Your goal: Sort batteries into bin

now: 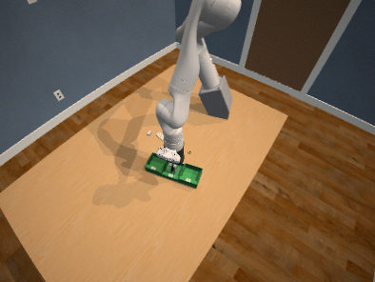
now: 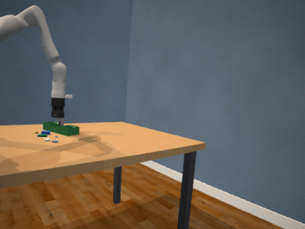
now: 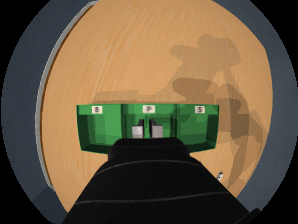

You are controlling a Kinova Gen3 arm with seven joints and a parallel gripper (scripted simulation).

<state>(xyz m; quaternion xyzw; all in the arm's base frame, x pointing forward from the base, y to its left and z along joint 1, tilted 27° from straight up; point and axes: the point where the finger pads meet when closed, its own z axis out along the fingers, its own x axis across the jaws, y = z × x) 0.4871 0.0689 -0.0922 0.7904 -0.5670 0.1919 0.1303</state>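
Now: hand 2 cm above the green three-part bin. Round my hand: green cylinder battery 13 cm behind, 11 cm to the right, 4 cm below; washer-like part 14 cm to the right, 7 cm behind, 4 cm below; blue battery 11 cm behind, 5 cm to the right, 3 cm below.
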